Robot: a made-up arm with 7 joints.
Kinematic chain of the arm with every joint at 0, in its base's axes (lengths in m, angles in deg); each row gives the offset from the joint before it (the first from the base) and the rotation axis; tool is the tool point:
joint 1: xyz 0 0 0.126 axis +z
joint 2: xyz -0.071 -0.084 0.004 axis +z
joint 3: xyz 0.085 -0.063 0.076 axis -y
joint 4: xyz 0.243 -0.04 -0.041 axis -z
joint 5: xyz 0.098 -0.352 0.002 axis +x
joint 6: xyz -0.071 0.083 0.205 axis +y
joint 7: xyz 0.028 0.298 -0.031 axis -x
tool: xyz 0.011 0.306 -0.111
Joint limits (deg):
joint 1: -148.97..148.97
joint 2: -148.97..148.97
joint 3: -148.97..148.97
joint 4: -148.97..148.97
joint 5: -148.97..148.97
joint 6: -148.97..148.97
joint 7: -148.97..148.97
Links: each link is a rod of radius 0.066 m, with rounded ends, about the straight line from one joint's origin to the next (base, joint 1, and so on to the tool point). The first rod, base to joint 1, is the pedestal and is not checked.
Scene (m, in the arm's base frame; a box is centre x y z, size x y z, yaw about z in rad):
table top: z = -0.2
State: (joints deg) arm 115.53 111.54 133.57 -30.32 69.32 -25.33 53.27
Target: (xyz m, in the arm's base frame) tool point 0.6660 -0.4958 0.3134
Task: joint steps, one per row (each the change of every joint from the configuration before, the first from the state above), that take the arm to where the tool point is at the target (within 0.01 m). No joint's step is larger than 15 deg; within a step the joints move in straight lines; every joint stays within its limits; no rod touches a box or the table.
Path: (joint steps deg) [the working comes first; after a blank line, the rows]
Joints at the target: 71.31 69.23 136.44 -49.07 82.38 -47.89 44.36
Straight joint move there: clear.

1: -14.74 -14.10 0.96 -6.25 4.35 -7.52 -2.97
2: -14.74 -14.11 0.95 -6.25 4.36 -7.52 -2.97
3: -14.74 -14.10 0.96 -6.25 4.35 -7.52 -2.97

